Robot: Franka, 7 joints.
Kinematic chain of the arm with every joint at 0, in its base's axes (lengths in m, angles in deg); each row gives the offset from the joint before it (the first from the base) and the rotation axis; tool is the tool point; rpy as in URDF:
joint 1: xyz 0 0 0.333 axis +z
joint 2: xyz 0 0 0 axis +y
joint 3: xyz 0 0 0.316 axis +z
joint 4: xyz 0.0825 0 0 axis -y
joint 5: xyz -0.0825 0 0.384 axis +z
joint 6: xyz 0 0 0 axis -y
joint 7: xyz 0.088 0 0 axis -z
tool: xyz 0 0 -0.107 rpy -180 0 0
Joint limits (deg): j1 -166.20..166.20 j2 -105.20..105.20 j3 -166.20..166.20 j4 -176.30..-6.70 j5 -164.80..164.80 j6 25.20..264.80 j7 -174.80..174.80
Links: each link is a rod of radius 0.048 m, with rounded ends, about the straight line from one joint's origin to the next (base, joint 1, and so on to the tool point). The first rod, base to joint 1, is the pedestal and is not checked.
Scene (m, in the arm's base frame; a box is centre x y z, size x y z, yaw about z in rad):
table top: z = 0
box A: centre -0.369 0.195 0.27 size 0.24 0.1 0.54 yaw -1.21
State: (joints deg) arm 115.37 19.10 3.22 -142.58 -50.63 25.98 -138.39
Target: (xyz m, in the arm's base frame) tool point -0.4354 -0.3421 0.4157
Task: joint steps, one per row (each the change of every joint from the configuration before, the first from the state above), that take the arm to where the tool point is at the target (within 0.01 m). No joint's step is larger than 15 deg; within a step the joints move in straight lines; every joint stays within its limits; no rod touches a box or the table.
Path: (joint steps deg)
1: -2.90 -5.80 5.37 13.12 1.31 5.09 -4.28
2: -2.91 -5.80 5.37 13.12 1.32 5.08 -4.29
3: -2.90 -5.80 5.37 13.12 1.31 5.09 -4.28
4: 13.81 -7.02 5.24 2.72 -7.32 5.59 6.43
5: 13.80 -7.03 5.25 2.73 -7.32 5.59 6.42
6: 10.65 12.47 13.39 -2.18 1.62 6.11 0.00
7: 10.64 12.48 13.40 -2.19 1.63 6.11 0.00
8: 10.64 12.47 13.39 -2.18 1.62 6.10 0.00

